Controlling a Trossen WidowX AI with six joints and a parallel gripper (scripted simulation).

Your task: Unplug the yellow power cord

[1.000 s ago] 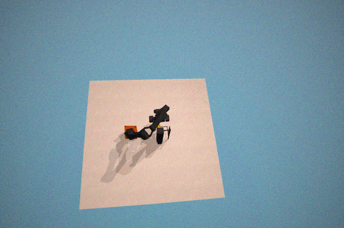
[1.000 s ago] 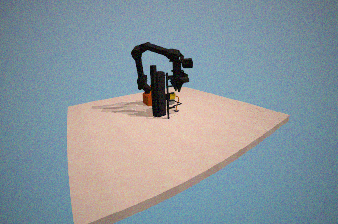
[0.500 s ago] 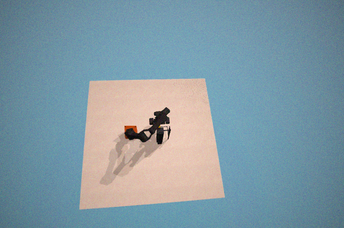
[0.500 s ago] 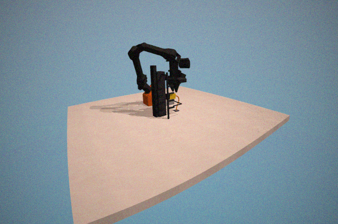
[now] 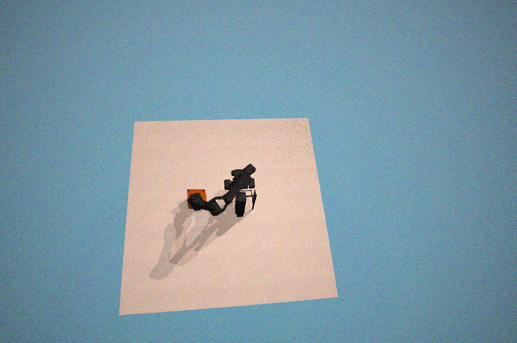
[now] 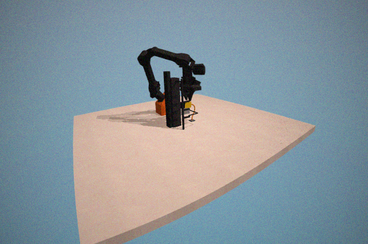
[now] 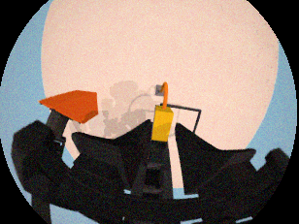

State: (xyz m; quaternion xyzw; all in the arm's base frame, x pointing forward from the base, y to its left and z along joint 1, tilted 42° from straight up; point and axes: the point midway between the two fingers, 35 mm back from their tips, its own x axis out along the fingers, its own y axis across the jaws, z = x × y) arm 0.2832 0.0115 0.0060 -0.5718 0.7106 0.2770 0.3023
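My gripper tip is 3 cm to the left of the yellow plug and 1 cm above it. Round my gripper tip: power strip: 1 cm behind, 11 cm to the right, 1 cm above; grey foot: 3 cm to the left, 13 cm below; thin black rack: 8 cm ahead, 11 cm to the right, 1 cm above.
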